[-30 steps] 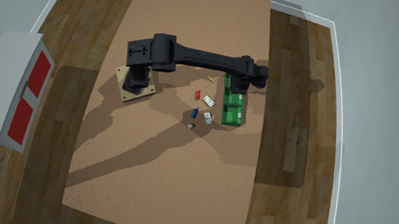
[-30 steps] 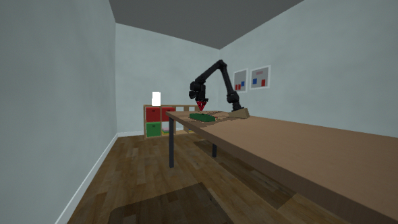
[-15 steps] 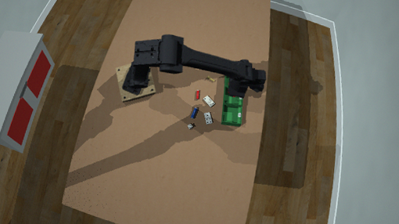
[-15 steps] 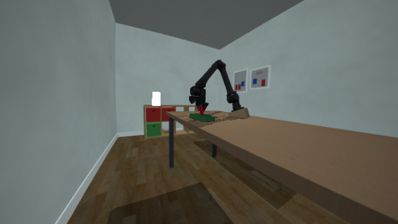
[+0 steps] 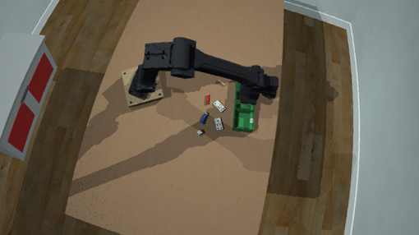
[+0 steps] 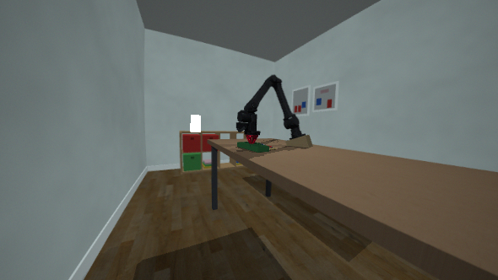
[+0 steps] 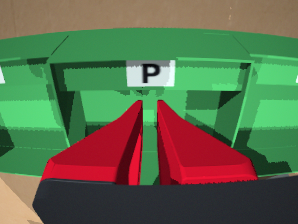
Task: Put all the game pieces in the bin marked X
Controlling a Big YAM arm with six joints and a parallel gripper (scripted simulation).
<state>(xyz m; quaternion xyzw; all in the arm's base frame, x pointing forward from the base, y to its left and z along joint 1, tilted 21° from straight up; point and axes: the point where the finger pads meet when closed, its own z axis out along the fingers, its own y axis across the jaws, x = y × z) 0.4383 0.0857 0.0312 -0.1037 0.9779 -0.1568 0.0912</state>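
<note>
Now: hand 10 mm above the green bin. The rest, counted from my hand: white domino-like piece 130 mm to the right, 80 mm behind, 20 mm below; then small red piece 160 mm behind, 30 mm to the right, 20 mm below; then brass part 130 mm behind, 70 mm to the left, 20 mm below.
</note>
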